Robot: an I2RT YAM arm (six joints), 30 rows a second.
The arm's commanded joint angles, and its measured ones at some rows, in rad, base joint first. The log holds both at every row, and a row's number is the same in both.
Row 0, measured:
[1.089 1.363 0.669 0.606 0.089 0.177]
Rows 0 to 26, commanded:
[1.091 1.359 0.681 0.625 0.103 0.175]
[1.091 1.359 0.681 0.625 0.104 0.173]
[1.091 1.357 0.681 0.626 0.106 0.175]
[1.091 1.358 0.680 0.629 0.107 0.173]
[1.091 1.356 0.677 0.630 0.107 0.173]
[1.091 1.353 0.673 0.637 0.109 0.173]
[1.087 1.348 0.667 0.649 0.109 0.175]
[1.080 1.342 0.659 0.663 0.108 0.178]
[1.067 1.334 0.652 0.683 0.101 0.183]
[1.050 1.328 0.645 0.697 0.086 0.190]
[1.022 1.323 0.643 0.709 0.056 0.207]
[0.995 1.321 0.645 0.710 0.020 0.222]
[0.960 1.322 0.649 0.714 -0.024 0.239]
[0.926 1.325 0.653 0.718 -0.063 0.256]
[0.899 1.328 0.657 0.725 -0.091 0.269]
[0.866 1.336 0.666 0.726 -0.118 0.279]
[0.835 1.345 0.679 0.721 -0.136 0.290]
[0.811 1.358 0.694 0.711 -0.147 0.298]
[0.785 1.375 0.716 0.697 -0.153 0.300]
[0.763 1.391 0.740 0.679 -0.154 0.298]
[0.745 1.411 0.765 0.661 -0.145 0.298]
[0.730 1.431 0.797 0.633 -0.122 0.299]
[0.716 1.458 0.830 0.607 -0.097 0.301]
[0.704 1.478 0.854 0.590 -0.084 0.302]
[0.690 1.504 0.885 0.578 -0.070 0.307]
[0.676 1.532 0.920 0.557 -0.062 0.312]
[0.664 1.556 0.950 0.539 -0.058 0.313]
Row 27, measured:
[0.687 1.526 0.870 0.609 -0.082 0.291]
